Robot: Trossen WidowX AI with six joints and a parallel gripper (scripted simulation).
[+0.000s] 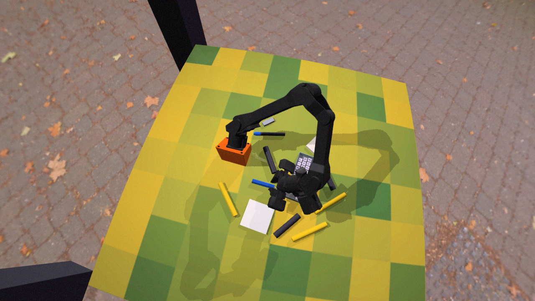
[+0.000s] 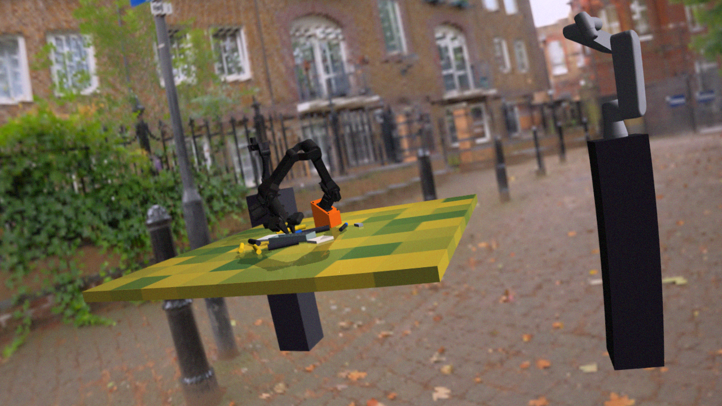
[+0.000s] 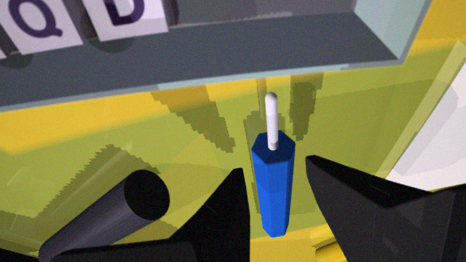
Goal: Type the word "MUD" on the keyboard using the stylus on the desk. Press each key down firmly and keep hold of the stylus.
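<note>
My gripper tip is right at the blue stylus. Round my gripper tip: m key 120 mm ahead, 10 mm to the left; white pad 20 mm behind, 130 mm to the right, 10 mm below; D key 80 mm ahead, 20 mm to the left.
</note>
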